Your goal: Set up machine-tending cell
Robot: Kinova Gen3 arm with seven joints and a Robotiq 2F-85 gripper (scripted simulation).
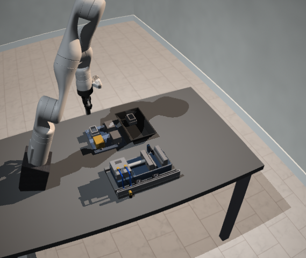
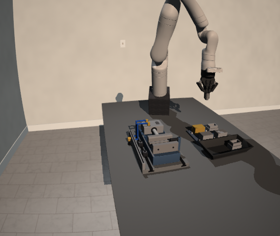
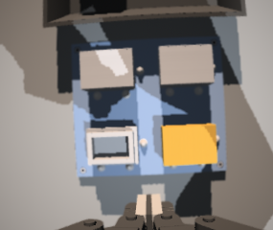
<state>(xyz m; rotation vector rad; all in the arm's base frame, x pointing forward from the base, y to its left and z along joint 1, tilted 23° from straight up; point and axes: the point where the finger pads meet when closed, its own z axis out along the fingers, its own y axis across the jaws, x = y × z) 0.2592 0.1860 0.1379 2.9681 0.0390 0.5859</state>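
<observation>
Right now my hand is 170 mm above the brass blank, 50 mm to the left of it and 20 mm short of it.
</observation>
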